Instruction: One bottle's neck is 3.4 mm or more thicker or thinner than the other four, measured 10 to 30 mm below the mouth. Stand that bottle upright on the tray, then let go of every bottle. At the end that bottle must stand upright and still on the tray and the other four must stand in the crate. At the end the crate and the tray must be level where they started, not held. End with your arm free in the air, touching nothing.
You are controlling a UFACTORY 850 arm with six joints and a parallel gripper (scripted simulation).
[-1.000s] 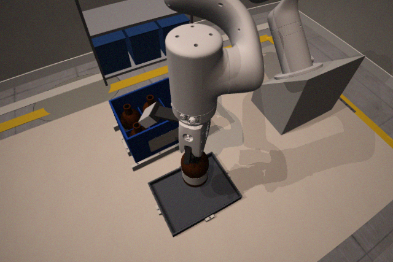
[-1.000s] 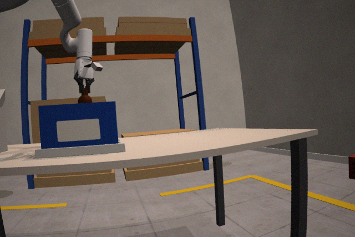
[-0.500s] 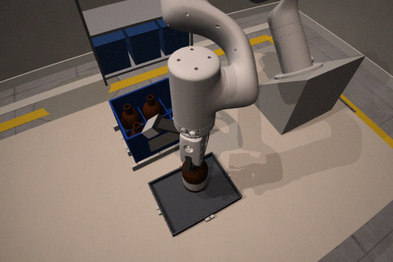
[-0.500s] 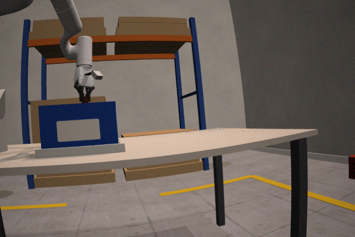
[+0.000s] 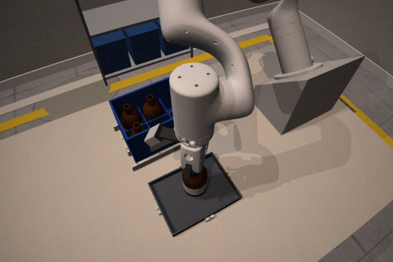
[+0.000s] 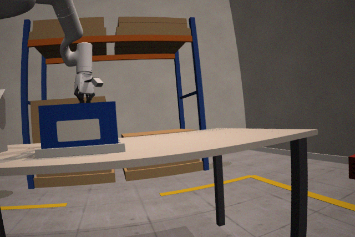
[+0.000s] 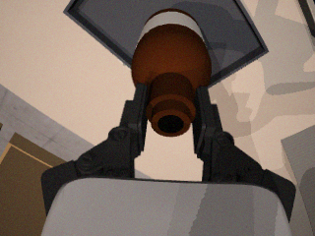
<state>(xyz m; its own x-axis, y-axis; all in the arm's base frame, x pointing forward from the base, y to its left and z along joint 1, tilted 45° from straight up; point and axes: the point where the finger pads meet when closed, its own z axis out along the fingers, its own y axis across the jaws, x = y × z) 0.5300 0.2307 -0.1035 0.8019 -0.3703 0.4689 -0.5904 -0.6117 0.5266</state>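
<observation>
My gripper is now 7 cm above the brown bottle. The rest, counted from my hand: dark grey tray (19 cm below); then crate (27 cm to the right, 12 cm below, 3 cm ahead).
</observation>
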